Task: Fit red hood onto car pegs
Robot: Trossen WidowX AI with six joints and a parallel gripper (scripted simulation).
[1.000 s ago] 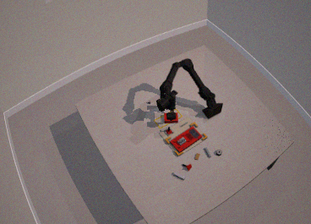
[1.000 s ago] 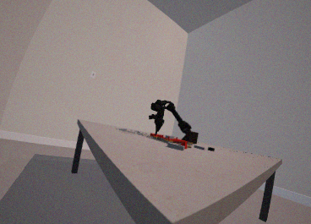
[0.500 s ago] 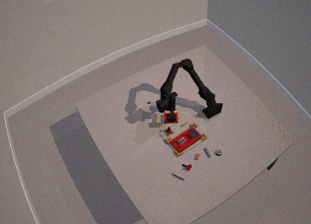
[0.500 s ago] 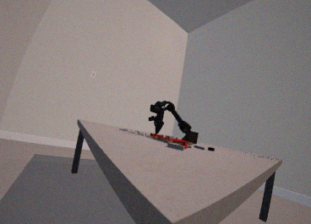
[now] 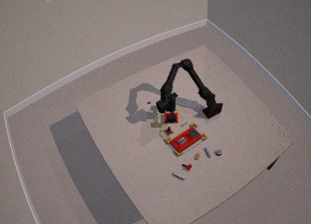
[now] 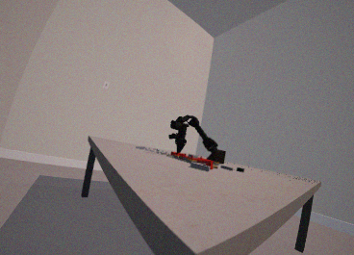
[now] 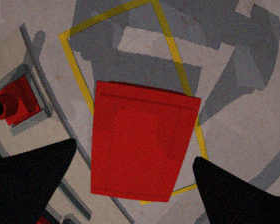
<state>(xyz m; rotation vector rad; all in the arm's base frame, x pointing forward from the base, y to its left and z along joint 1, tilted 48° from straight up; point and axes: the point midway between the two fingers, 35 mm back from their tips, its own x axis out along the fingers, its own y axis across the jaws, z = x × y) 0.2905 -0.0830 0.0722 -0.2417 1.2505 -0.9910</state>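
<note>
My gripper tip is 1 cm above the red hood.
</note>
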